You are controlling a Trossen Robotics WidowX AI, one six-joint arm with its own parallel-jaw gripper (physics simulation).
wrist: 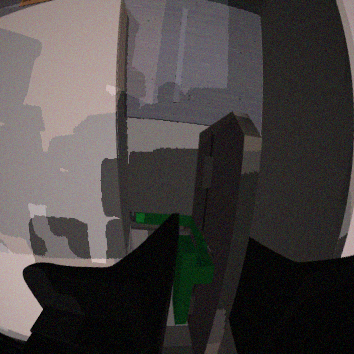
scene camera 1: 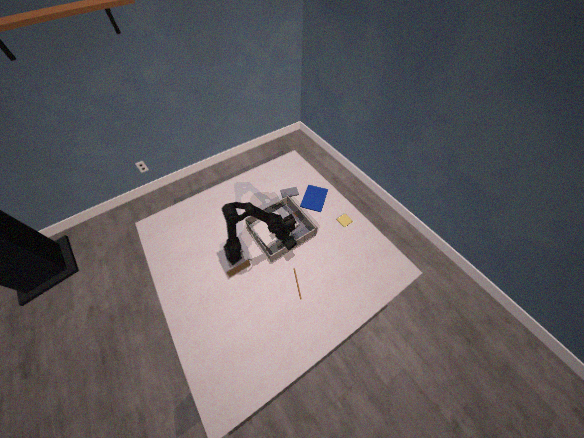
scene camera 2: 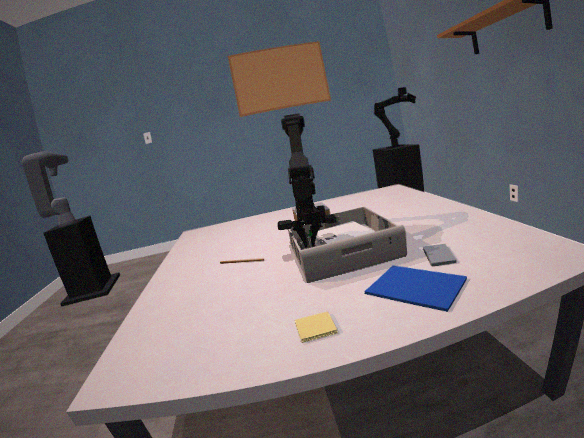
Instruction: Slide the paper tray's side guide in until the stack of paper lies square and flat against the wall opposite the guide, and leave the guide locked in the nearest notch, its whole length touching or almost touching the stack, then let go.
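Seen in the pictures: gripper, between the fingertips: (wrist: pixel 192 219) (scene camera 1: pixel 286 242); arm's base, origin of its link: (scene camera 1: pixel 234 257).
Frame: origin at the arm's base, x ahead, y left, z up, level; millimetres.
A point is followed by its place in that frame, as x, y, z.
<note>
The grey paper tray (scene camera 1: pixel 271 258) @(158, -126, -38) (scene camera 2: pixel 350 256) @(498, -44, -35) sits on the table. The pale paper stack (scene camera 1: pixel 263 233) @(228, 36, -42) (scene camera 2: pixel 356 229) @(290, 82, -42) (wrist: pixel 75 95) @(370, -37, -42) lies inside it; its long edge faces the side guide in the wrist view, with a gap between them. Whether its far side lies flush against the opposite wall cannot be told. The guide, a dark upright plate (wrist: pixel 222 195) @(320, -101, -16), has a green latch (wrist: pixel 192 257) @(306, -87, -2) on its stack side. My gripper (scene camera 1: pixel 286 233) @(297, -97, -56) (scene camera 2: pixel 310 244) @(297, -97, -56) (wrist: pixel 192 219) @(297, -97, -56) reaches down into the tray, its partly open fingers on either side of the guide and latch, gripping nothing. The fingers hide the guide's near end.
A wooden stick (scene camera 1: pixel 297 283) @(177, -322, -76) (scene camera 2: pixel 242 260) @(184, -316, -76) lies beside the tray. A blue book (scene camera 1: pixel 314 198) @(676, 36, -75) (scene camera 2: pixel 417 287) @(696, 33, -75), a yellow note pad (scene camera 1: pixel 344 220) @(686, -227, -73) (scene camera 2: pixel 316 326) @(699, -226, -73) and a small grey item (scene camera 1: pixel 289 192) @(583, 194, -73) (scene camera 2: pixel 439 254) @(596, 190, -73) lie on the table. The tray's dark side wall (wrist: pixel 302 140) @(341, -150, -26) runs beyond the guide.
</note>
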